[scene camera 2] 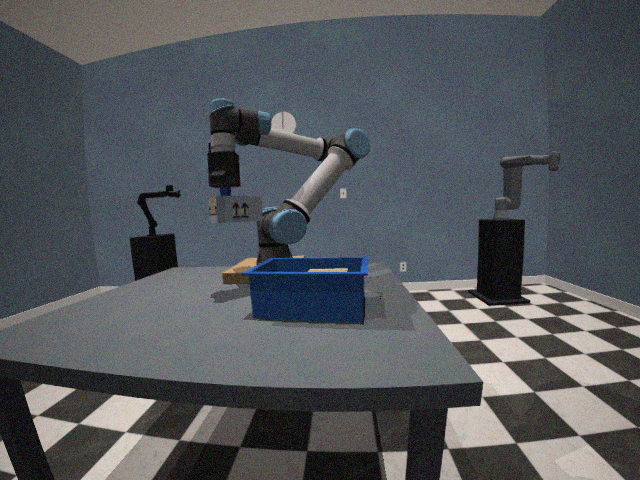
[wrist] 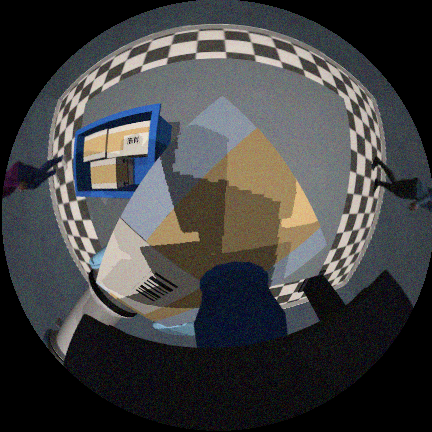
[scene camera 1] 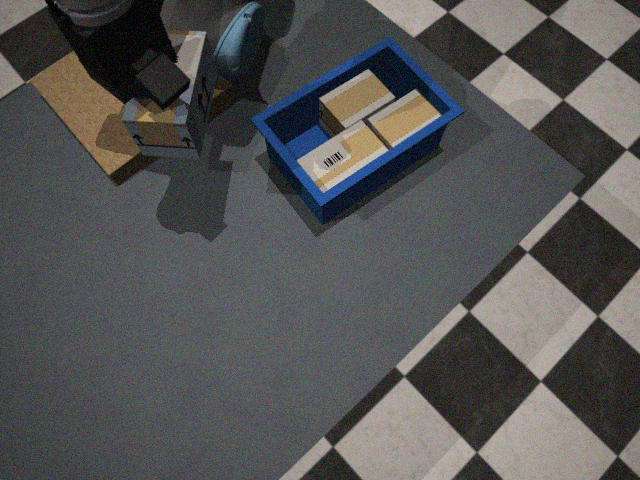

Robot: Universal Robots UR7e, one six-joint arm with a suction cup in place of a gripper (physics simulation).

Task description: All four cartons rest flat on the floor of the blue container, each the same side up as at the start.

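Frame: origin at the arm's base, x ahead, y left, z up, level; centimetres.
Where they show: hand, its tool point: (wrist: 231, 268).
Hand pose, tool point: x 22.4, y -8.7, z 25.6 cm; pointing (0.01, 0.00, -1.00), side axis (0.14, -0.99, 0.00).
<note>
Each offset is from my tool point to the top centre of the thing. "*": to the spot under its first point.
My suction gripper (scene camera 2: 225, 191) (wrist: 240, 300) holds a carton {dy +3.2, dx +0.0, dz +1.4 cm} (scene camera 1: 160, 135) (scene camera 2: 239, 208) (wrist: 262, 170) by its top, level and with its side arrows up. It hangs high above the table, left of the blue container {dy +27.4, dx +11.5, dz -18.5 cm} (scene camera 1: 361, 184) (scene camera 2: 307, 297) (wrist: 77, 165). Three cartons lie flat inside the container: one with a barcode on its upper face {* dy +26.4, dx +15.5, dz -21.4 cm} (scene camera 1: 369, 142) (wrist: 115, 142) along the near side, one beside it {dy +34.7, dx +16.3, dz -21.6 cm} (scene camera 1: 405, 117) (wrist: 95, 146) toward the right end, and one behind them {dy +31.4, dx +7.4, dz -21.5 cm} (scene camera 1: 356, 98) (wrist: 103, 174). Bare blue floor {* dy +22.4, dx +4.5, dz -29.3 cm} (scene camera 1: 309, 140) shows at the container's back left.
A wooden board (scene camera 1: 77, 103) (scene camera 2: 235, 277) lies at the arm's base, partly under the held carton in scene camera 1. The arm's blue joint cap (scene camera 1: 240, 41) stands between the held carton and the container's back left. The container's raised rim surrounds its cartons.
</note>
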